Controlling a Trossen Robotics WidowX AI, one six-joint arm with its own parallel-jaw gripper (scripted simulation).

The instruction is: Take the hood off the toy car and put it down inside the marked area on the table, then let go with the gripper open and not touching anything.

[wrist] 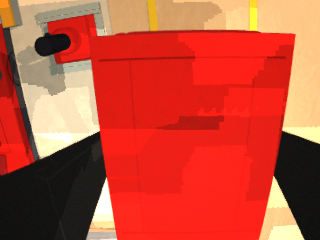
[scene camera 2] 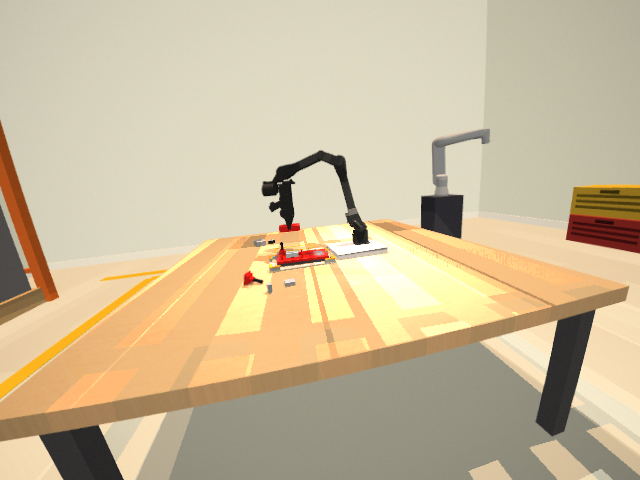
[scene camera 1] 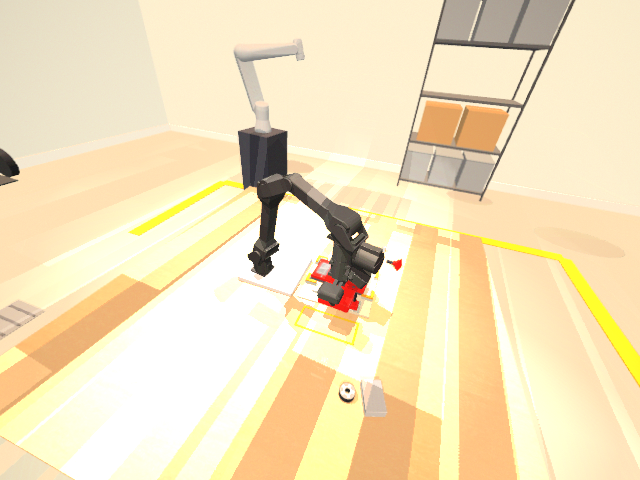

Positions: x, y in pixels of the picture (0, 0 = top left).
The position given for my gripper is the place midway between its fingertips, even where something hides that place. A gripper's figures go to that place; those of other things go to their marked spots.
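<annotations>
My gripper [wrist: 188, 139] is 11 cm from the lens. I also see a hood [wrist: 190, 120], and the hood is 9 cm from the lens.
</annotations>
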